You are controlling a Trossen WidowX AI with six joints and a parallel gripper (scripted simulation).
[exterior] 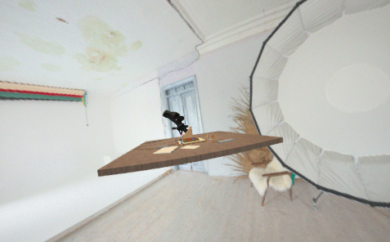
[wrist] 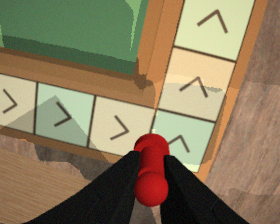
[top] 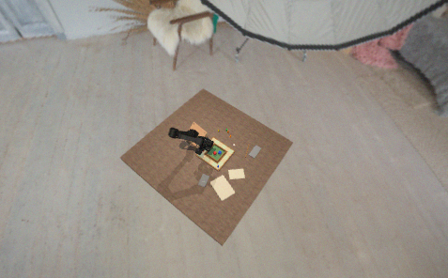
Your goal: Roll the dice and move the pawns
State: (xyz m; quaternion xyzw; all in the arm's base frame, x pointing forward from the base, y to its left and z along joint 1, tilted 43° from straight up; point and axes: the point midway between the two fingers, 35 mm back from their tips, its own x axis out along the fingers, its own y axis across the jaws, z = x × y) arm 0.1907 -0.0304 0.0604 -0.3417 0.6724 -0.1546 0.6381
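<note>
Now: the blue pawn 210 mm ahead of my gripper tip, 10 mm to the left of it and 60 mm below it. Also, from my gripper tip: red die (80 mm ahead, 90 mm to the left, 60 mm below).
</note>
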